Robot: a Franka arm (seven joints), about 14 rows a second.
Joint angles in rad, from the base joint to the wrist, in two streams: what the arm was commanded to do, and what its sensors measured. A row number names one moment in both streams.
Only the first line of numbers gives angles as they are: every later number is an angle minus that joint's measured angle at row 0.
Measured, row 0:
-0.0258 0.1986 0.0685 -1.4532 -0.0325 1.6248 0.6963
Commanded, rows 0 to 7:
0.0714 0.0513 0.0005 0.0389 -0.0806 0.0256 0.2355
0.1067 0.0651 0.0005 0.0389 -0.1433 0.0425 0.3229
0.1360 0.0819 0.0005 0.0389 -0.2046 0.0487 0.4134
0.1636 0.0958 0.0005 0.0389 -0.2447 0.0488 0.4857
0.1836 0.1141 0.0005 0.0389 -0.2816 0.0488 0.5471
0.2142 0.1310 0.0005 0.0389 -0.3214 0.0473 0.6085
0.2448 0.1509 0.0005 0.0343 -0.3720 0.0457 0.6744
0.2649 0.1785 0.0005 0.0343 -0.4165 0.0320 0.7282
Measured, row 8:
0.2249 0.1252 0.0053 0.0053 -0.3392 0.0526 0.6175
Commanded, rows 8 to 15:
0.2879 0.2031 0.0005 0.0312 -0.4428 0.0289 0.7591
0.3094 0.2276 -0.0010 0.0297 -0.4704 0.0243 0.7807
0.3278 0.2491 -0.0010 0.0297 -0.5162 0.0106 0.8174
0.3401 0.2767 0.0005 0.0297 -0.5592 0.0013 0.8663
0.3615 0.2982 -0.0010 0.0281 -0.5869 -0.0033 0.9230
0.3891 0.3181 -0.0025 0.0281 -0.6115 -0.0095 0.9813
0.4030 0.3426 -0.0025 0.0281 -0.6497 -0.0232 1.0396
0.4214 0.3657 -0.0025 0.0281 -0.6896 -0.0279 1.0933
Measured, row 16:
0.3827 0.3250 0.0048 0.0049 -0.6219 0.0091 0.9912
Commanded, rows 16 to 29:
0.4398 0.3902 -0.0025 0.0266 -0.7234 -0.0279 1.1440
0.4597 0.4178 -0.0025 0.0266 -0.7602 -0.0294 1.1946
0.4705 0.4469 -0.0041 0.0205 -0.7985 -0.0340 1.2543
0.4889 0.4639 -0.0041 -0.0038 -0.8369 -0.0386 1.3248
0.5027 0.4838 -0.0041 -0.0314 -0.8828 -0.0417 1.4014
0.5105 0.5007 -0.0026 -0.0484 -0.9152 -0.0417 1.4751
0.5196 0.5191 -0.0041 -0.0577 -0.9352 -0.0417 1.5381
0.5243 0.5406 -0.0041 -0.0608 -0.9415 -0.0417 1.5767
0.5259 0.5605 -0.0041 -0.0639 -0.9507 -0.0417 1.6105
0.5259 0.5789 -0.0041 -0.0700 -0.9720 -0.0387 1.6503
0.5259 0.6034 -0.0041 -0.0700 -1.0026 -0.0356 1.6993
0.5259 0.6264 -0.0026 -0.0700 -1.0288 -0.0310 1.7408
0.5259 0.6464 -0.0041 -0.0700 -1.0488 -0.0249 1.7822
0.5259 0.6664 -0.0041 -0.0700 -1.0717 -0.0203 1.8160
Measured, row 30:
0.5189 0.6349 0.0015 -0.0692 -1.0218 -0.0230 1.7316
